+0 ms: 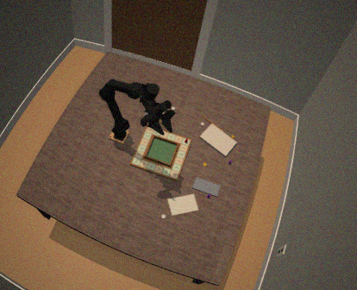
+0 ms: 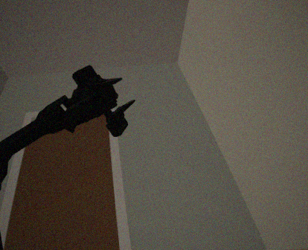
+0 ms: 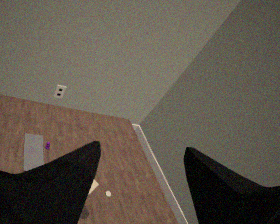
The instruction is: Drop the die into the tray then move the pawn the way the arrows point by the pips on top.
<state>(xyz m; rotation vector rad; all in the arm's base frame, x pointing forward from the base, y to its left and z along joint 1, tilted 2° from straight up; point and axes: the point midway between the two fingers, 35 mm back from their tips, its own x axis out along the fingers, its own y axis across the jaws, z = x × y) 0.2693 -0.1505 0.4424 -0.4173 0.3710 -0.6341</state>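
The white die lies 430 mm below my gripper tip, 400 mm to the left of it and 100 mm behind it. Also, from my gripper tip: red pawn (410 mm below, 250 mm to the left, 80 mm ahead); grey card (440 mm below, 260 mm ahead, 10 mm to the left); small grey block (430 mm below, 370 mm to the left, 200 mm behind).
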